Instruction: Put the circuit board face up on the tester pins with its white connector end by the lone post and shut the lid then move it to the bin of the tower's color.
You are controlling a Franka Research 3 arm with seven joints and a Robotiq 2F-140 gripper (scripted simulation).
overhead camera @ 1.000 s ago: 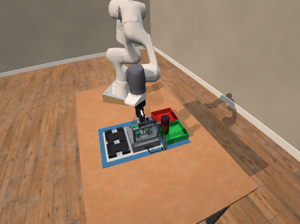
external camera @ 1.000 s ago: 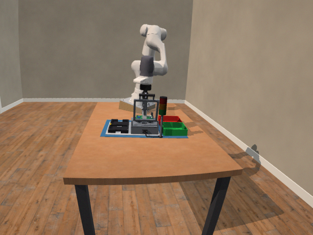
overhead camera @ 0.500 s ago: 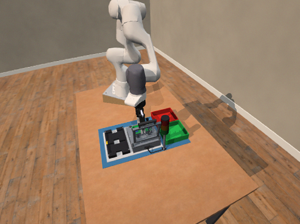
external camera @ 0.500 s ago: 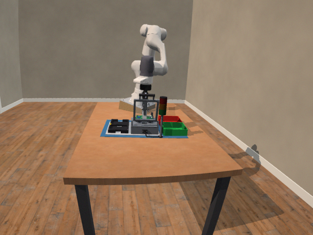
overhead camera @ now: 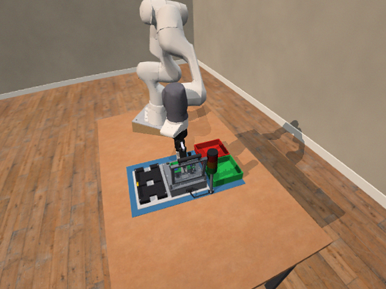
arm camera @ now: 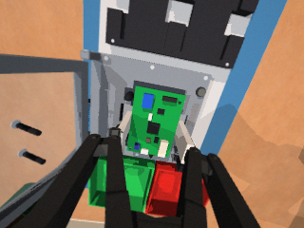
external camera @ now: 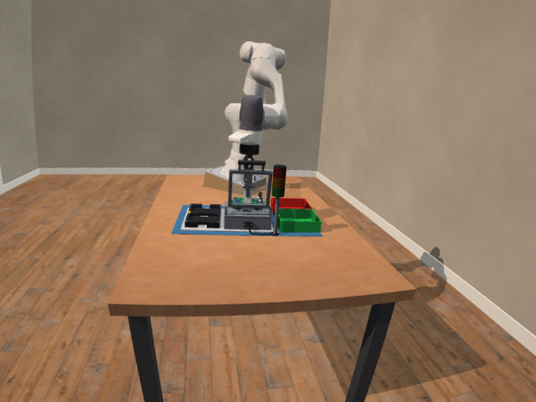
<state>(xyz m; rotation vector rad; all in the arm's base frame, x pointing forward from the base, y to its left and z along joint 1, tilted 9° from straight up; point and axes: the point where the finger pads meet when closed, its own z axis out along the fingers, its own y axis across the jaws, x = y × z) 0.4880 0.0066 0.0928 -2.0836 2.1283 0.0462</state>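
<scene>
My gripper is now 20 mm above the green circuit board. The rest, counted from my hand: tester lid 130 mm ahead, 70 mm above; then green bin 50 mm ahead, 200 mm to the left, 90 mm below; then dark plate 10 mm ahead, 10 mm to the left, 40 mm below.
</scene>
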